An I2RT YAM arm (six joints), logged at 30 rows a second.
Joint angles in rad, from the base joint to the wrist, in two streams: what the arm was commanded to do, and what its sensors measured. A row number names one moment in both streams.
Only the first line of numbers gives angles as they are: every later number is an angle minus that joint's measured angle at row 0.
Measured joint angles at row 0: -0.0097 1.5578 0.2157 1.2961 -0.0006 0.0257
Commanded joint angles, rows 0 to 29: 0.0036 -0.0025 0.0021 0.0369 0.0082 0.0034; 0.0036 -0.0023 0.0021 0.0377 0.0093 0.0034; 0.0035 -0.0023 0.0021 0.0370 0.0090 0.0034; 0.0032 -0.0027 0.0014 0.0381 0.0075 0.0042; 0.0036 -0.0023 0.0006 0.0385 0.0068 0.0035; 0.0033 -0.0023 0.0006 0.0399 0.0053 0.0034; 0.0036 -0.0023 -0.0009 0.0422 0.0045 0.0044; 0.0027 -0.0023 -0.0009 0.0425 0.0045 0.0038; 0.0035 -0.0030 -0.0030 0.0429 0.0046 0.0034; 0.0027 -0.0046 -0.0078 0.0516 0.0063 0.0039; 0.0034 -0.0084 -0.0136 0.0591 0.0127 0.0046; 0.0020 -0.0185 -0.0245 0.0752 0.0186 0.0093; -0.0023 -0.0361 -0.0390 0.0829 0.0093 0.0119; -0.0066 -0.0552 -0.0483 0.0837 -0.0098 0.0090; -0.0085 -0.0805 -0.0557 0.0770 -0.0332 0.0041; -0.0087 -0.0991 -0.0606 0.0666 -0.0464 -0.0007; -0.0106 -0.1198 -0.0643 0.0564 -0.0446 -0.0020; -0.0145 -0.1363 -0.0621 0.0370 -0.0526 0.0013; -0.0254 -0.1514 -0.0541 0.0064 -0.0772 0.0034; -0.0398 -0.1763 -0.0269 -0.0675 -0.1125 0.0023; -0.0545 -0.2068 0.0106 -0.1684 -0.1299 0.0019; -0.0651 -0.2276 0.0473 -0.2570 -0.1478 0.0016; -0.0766 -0.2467 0.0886 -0.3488 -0.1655 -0.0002; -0.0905 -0.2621 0.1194 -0.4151 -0.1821 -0.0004; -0.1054 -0.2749 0.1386 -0.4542 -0.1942 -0.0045; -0.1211 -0.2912 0.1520 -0.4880 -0.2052 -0.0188; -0.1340 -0.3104 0.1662 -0.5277 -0.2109 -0.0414; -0.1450 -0.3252 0.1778 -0.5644 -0.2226 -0.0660; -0.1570 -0.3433 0.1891 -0.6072 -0.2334 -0.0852; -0.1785 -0.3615 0.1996 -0.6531 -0.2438 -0.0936
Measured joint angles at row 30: -0.1503 -0.3308 0.1759 -0.4673 -0.1873 -0.0377
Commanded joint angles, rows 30 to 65: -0.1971 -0.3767 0.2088 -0.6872 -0.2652 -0.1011; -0.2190 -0.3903 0.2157 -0.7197 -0.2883 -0.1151; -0.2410 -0.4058 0.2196 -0.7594 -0.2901 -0.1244; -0.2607 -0.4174 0.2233 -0.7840 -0.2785 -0.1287; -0.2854 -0.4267 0.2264 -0.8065 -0.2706 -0.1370; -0.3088 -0.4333 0.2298 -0.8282 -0.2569 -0.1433; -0.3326 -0.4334 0.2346 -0.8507 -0.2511 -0.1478; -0.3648 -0.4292 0.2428 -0.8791 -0.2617 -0.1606; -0.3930 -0.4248 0.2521 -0.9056 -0.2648 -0.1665; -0.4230 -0.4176 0.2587 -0.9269 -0.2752 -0.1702; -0.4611 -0.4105 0.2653 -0.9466 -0.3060 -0.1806; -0.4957 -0.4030 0.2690 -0.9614 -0.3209 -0.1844; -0.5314 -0.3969 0.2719 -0.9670 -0.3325 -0.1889; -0.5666 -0.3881 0.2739 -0.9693 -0.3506 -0.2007; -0.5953 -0.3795 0.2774 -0.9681 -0.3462 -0.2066; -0.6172 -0.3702 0.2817 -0.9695 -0.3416 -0.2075; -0.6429 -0.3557 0.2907 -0.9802 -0.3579 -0.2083; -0.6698 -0.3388 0.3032 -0.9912 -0.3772 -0.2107; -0.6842 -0.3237 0.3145 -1.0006 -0.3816 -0.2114; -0.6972 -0.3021 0.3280 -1.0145 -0.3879 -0.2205; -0.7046 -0.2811 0.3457 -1.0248 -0.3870 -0.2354; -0.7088 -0.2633 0.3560 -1.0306 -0.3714 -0.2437; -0.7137 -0.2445 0.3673 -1.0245 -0.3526 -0.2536; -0.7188 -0.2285 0.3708 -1.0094 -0.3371 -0.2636; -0.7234 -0.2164 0.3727 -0.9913 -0.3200 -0.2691; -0.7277 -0.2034 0.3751 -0.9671 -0.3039 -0.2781; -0.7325 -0.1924 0.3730 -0.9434 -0.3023 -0.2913; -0.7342 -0.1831 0.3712 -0.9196 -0.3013 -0.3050; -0.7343 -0.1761 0.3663 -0.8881 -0.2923 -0.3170; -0.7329 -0.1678 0.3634 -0.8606 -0.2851 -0.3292; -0.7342 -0.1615 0.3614 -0.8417 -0.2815 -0.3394; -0.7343 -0.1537 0.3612 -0.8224 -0.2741 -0.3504; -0.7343 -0.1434 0.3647 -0.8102 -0.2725 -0.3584; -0.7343 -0.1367 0.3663 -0.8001 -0.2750 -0.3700; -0.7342 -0.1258 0.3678 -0.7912 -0.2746 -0.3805; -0.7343 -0.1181 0.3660 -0.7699 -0.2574 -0.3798
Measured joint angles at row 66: -0.7332 -0.1328 0.3640 -0.8641 -0.2872 -0.3418
